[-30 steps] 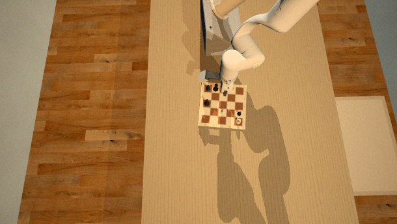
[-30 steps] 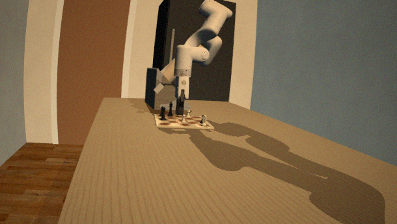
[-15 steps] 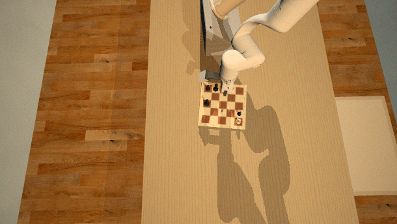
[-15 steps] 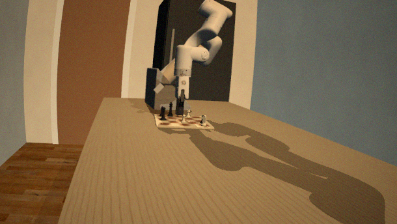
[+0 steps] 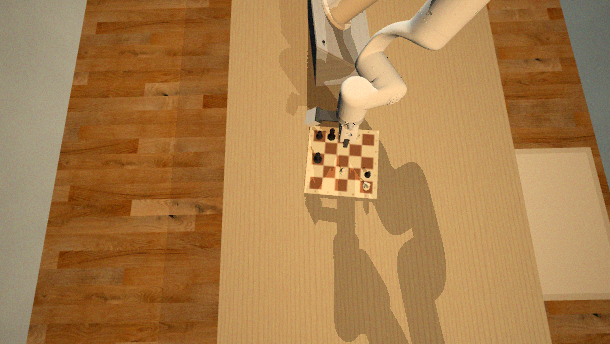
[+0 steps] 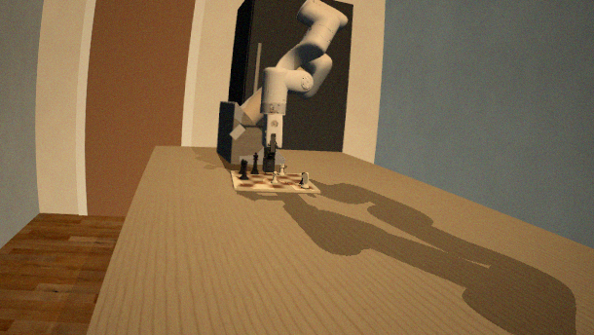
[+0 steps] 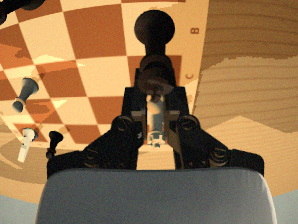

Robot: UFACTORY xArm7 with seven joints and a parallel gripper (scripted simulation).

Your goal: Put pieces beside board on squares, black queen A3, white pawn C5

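The chessboard lies 8 cm ahead of my hand and 3 cm below it. The rest, counted from my hand: black pawn 12 cm ahead, 8 cm to the left, 2 cm below.
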